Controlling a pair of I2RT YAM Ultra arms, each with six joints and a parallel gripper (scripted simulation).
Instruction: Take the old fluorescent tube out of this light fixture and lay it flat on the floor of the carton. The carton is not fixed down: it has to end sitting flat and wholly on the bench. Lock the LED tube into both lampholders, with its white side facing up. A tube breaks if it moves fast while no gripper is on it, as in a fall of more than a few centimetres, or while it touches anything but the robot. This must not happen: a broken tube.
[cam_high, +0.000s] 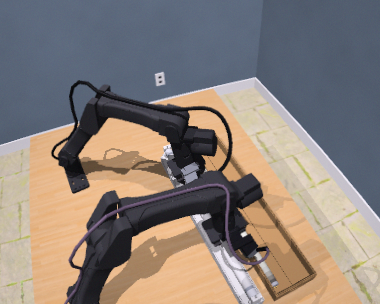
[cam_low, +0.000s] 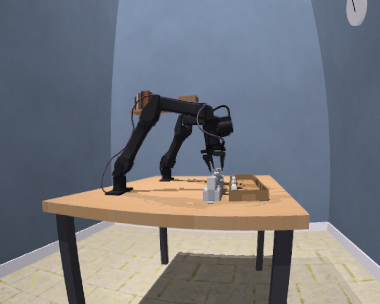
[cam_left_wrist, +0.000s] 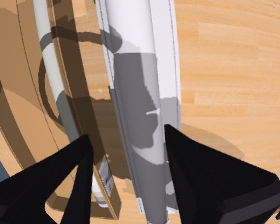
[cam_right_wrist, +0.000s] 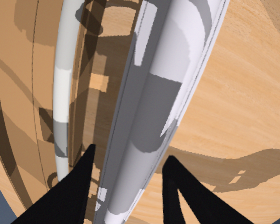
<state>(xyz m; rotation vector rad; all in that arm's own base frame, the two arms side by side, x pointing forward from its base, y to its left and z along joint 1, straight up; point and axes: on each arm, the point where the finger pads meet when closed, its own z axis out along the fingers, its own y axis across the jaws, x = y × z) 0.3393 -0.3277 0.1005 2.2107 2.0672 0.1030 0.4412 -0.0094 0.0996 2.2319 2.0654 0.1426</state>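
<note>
Right now the LED tube is 12 cm to the left of my right hand, 3 cm below it and 2 cm behind it. The rest, counted from my right hand: light fixture (12 cm to the left, 4 cm below, 2 cm behind); old fluorescent tube (14 cm to the left, 8 cm below, 6 cm ahead); lampholder (18 cm to the right, 3 cm below, 2 cm ahead).
My left hand is 110 mm to the left of the LED tube, 30 mm above it and 10 mm short of it. Also, from my left hand: light fixture (110 mm to the right, 50 mm below, 10 mm ahead); old fluorescent tube (90 mm to the right, 90 mm ahead, 80 mm below); brown carton (140 mm ahead, 90 mm to the right, 80 mm below).
</note>
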